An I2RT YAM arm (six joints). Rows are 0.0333 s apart.
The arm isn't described. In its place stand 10 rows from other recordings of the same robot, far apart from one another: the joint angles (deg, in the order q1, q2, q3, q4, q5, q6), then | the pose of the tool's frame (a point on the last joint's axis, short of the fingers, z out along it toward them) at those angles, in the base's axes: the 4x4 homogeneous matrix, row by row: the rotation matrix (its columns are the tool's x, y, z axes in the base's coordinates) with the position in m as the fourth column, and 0 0 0 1 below.
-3.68 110.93 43.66 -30.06 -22.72 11.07 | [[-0.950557 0.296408 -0.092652 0.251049], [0.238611 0.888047 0.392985 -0.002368], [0.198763 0.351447 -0.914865 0.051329], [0 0 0 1]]
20.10 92.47 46.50 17.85 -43.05 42.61 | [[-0.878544 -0.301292 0.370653 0.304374], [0.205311 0.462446 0.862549 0.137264], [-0.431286 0.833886 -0.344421 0.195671], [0 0 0 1]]
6.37 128.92 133.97 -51.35 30.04 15.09 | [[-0.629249 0.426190 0.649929 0.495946], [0.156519 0.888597 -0.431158 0.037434], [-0.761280 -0.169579 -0.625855 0.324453], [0 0 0 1]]
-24.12 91.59 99.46 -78.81 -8.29 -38.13 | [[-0.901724 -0.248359 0.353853 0.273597], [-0.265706 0.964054 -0.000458 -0.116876], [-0.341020 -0.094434 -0.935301 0.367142], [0 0 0 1]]
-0.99 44.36 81.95 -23.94 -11.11 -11.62 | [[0.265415 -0.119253 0.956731 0.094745], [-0.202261 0.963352 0.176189 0.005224], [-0.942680 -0.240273 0.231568 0.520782], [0 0 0 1]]
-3.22 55.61 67.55 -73.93 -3.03 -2.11 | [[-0.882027 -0.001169 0.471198 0.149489], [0.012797 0.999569 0.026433 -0.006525], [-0.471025 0.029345 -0.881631 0.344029], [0 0 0 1]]
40.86 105.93 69.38 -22.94 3.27 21.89 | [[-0.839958 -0.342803 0.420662 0.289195], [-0.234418 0.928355 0.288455 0.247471], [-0.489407 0.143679 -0.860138 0.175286], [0 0 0 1]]
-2.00 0.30 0.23 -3.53 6.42 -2.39 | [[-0.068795 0.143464 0.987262 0.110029], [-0.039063 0.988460 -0.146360 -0.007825], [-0.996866 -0.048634 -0.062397 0.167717], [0 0 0 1]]
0.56 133.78 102.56 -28.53 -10.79 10.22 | [[-0.868525 0.051002 0.493014 0.498086], [0.165811 0.967279 0.192038 0.011534], [-0.467088 0.248536 -0.848563 0.134299], [0 0 0 1]]
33.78 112.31 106.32 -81.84 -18.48 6.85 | [[-0.888739 -0.434411 -0.146390 0.304772], [-0.458414 0.842333 0.283429 0.217450], [0.000184 0.319001 -0.947754 0.284158], [0 0 0 1]]
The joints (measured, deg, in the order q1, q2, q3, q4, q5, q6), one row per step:
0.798, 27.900, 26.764, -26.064, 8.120, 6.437
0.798, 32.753, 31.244, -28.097, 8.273, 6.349
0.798, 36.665, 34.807, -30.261, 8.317, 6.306
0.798, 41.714, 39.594, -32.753, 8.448, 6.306
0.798, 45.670, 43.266, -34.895, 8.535, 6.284
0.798, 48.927, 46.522, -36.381, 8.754, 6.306
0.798, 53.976, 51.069, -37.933, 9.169, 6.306
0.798, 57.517, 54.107, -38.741, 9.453, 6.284
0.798, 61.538, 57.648, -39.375, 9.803, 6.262
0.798, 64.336, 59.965, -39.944, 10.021, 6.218
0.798, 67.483, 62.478, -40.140, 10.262, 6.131
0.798, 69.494, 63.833, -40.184, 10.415, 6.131
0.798, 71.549, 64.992, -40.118, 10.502, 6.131
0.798, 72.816, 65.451, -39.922, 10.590, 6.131
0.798, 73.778, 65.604, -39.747, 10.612, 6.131
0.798, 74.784, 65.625, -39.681, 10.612, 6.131
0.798, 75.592, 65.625, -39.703, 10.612, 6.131
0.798, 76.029, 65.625, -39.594, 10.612, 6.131
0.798, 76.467, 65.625, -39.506, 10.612, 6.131
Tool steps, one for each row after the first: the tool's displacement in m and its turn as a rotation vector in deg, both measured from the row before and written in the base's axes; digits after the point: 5 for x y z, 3 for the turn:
0.00945, 0.00004, 0.01366, -0.183, 2.416, -0.093
0.00812, 0.00009, 0.00920, -0.094, 2.518, -0.016
0.01202, 0.00009, 0.01253, -0.111, 2.753, -0.109
0.01011, 0.00009, 0.00822, -0.103, 2.428, -0.057
0.00927, -0.00001, 0.00795, -0.138, 1.482, -0.186
0.01608, -0.00003, 0.00934, -0.294, 2.050, -0.319
0.01222, 0.00000, 0.00515, -0.223, 1.312, -0.198
0.01487, -0.00001, 0.00578, -0.269, 1.114, -0.242
0.01043, 0.00001, 0.00235, -0.197, 1.055, -0.127
0.01255, 0.00003, 0.00206, -0.242, 0.842, -0.111
0.00808, 0.00002, -0.00038, -0.119, 0.698, -0.107
0.00830, 0.00006, -0.00184, -0.074, 0.829, -0.060
0.00512, 0.00002, -0.00253, -0.073, 0.611, -0.060
0.00372, 0.00004, -0.00308, -0.025, 0.634, -0.015
0.00354, 0.00005, -0.00422, -0.013, 0.919, 0.000
0.00266, 0.00004, -0.00363, -0.012, 0.830, 0.000
0.00160, 0.00002, -0.00183, -0.005, 0.328, 0.000
0.00155, 0.00002, -0.00187, -0.005, 0.350, 0.000

